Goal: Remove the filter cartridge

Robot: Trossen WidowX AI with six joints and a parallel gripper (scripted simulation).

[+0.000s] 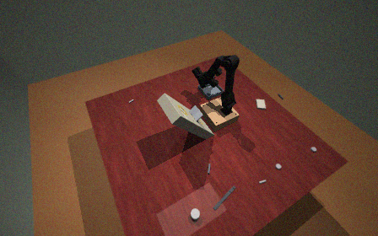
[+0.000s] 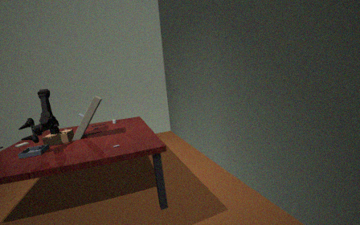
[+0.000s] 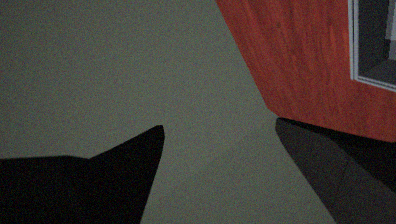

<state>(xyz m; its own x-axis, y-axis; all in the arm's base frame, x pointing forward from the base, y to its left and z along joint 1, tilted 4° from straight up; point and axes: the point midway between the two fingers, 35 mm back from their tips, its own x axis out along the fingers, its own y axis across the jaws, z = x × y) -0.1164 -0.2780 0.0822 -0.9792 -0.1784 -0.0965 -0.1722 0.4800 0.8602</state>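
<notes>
The white round filter cartridge is 510 mm ahead of my gripper tip, 250 mm to the left of it and 110 mm above it. From my gripper tip the other things lie so: tray: 150 mm below, 60 mm ahead, 10 mm to the left; then white card: 350 mm to the left, 160 mm behind, 150 mm below.
</notes>
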